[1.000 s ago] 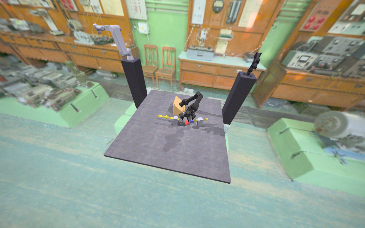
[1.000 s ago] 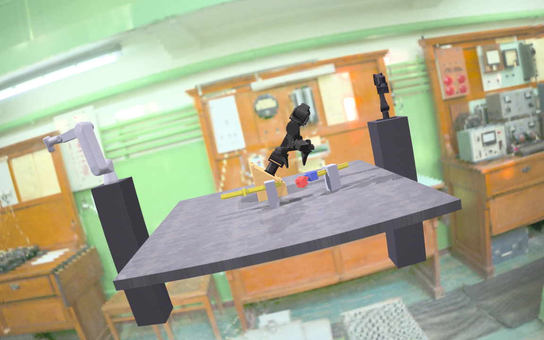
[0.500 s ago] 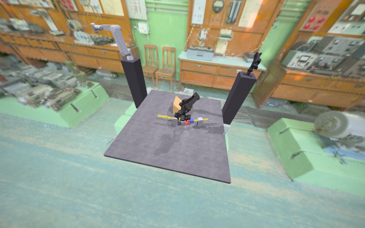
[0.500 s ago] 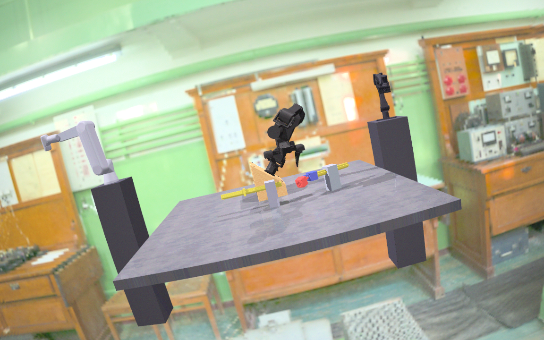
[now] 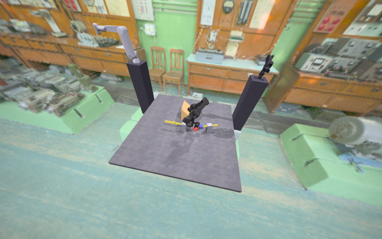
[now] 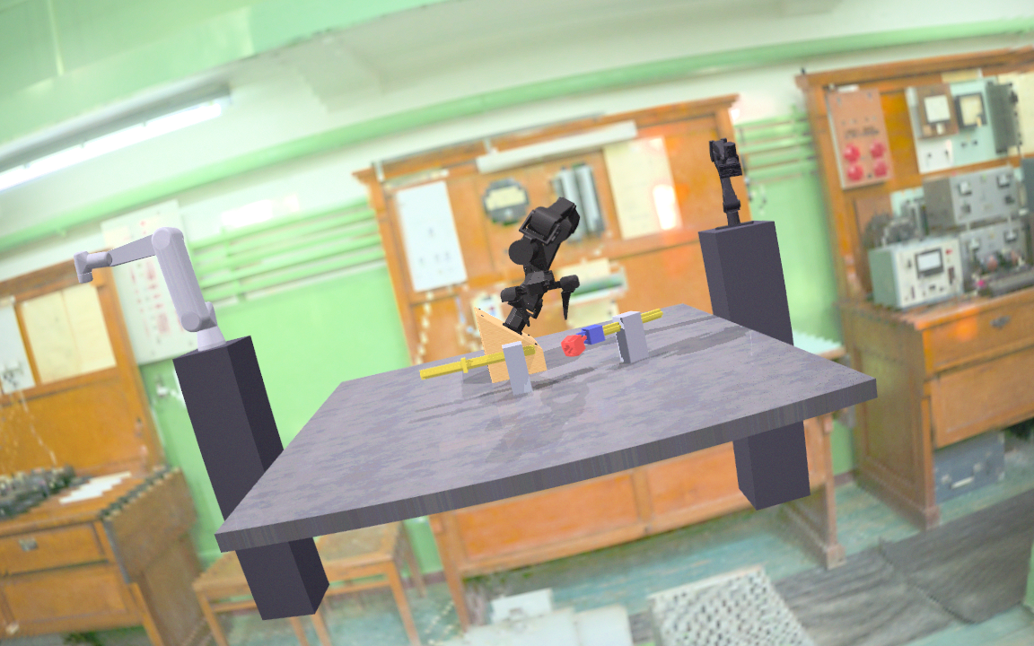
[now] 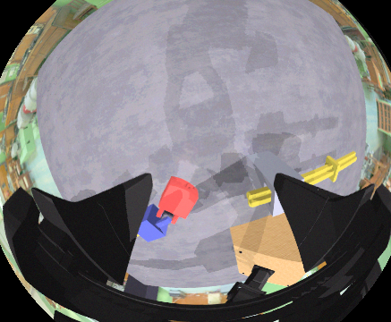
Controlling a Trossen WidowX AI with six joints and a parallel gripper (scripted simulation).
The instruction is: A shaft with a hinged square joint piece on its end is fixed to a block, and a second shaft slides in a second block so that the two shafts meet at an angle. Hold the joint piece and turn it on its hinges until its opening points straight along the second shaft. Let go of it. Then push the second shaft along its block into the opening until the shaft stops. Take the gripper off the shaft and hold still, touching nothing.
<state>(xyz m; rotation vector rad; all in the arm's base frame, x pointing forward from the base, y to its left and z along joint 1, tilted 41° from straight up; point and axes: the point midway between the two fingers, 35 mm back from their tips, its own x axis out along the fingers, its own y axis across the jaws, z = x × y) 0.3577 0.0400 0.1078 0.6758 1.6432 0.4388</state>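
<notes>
Now: the red square joint piece 7 cm behind my gripper tip, 6 cm to the left of it and 8 cm below it.
</notes>
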